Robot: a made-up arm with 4 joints.
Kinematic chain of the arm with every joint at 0, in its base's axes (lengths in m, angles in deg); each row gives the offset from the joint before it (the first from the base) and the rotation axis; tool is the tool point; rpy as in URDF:
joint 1: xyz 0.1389 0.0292 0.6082 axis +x
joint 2: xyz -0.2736 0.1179 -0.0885 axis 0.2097 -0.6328 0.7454
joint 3: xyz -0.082 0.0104 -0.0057 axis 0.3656 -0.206 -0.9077
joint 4: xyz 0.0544 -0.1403 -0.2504 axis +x
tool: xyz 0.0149 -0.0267 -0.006 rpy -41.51 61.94 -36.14
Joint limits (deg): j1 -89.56..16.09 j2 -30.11..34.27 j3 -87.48..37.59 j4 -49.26..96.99
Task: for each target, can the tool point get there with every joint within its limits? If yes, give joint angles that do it. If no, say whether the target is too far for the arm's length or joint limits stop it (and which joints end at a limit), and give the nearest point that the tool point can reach.
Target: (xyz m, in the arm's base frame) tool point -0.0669 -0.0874 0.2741
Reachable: yes | joints -16.45 16.35 -0.80 -0.26
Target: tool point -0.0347 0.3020 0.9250
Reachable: no: joint limits stop it (at a limit: joint 1, joint 2, joint 3, joint 4) | nearest point 0.0612 0.2291 0.4186 | short by 0.521 m
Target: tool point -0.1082 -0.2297 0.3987
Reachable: yes | joints -44.80 -11.57 -56.22 34.35
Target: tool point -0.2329 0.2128 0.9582
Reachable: no: joint limits stop it (at a limit: joint 1, joint 2, joint 4) | nearest point -0.2274 -0.2523 0.6501 | short by 0.558 m
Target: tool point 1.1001 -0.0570 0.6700
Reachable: no: too far | nearest point 0.0799 -0.2326 0.4994 | short by 1.049 m
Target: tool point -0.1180 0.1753 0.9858
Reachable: no: joint limits stop it (at a limit: joint 1, joint 2, joint 4) | nearest point -0.2050 -0.2540 0.6496 | short by 0.552 m
